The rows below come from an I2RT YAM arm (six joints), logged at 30 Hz.
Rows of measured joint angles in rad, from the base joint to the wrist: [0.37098, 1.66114, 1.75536, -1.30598, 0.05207, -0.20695]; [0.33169, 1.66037, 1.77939, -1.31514, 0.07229, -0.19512]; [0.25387, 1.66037, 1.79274, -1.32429, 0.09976, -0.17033]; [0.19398, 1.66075, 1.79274, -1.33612, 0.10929, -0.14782]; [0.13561, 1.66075, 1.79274, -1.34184, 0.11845, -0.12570]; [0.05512, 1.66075, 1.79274, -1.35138, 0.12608, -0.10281]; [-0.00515, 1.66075, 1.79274, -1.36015, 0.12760, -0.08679]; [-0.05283, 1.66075, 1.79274, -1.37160, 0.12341, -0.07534]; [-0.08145, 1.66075, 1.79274, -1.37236, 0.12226, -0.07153]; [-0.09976, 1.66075, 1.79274, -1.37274, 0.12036, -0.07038]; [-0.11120, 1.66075, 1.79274, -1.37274, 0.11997, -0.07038]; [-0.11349, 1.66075, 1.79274, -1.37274, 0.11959, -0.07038]
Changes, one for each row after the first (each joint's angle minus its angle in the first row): [-0.03929, -0.00077, 0.02403, -0.00916, 0.02022, 0.01183]; [-0.11711, -0.00077, 0.03738, -0.01831, 0.04769, 0.03662]; [-0.17700, -0.00039, 0.03738, -0.03014, 0.05722, 0.05913]; [-0.23537, -0.00039, 0.03738, -0.03586, 0.06638, 0.08125]; [-0.31586, -0.00039, 0.03738, -0.04540, 0.07401, 0.10414]; [-0.37613, -0.00039, 0.03738, -0.05417, 0.07553, 0.12016]; [-0.42381, -0.00039, 0.03738, -0.06562, 0.07134, 0.13161]; [-0.45243, -0.00039, 0.03738, -0.06638, 0.07019, 0.13542]; [-0.47074, -0.00039, 0.03738, -0.06676, 0.06829, 0.13657]; [-0.48218, -0.00039, 0.03738, -0.06676, 0.06790, 0.13657]; [-0.48447, -0.00039, 0.03738, -0.06676, 0.06752, 0.13657]
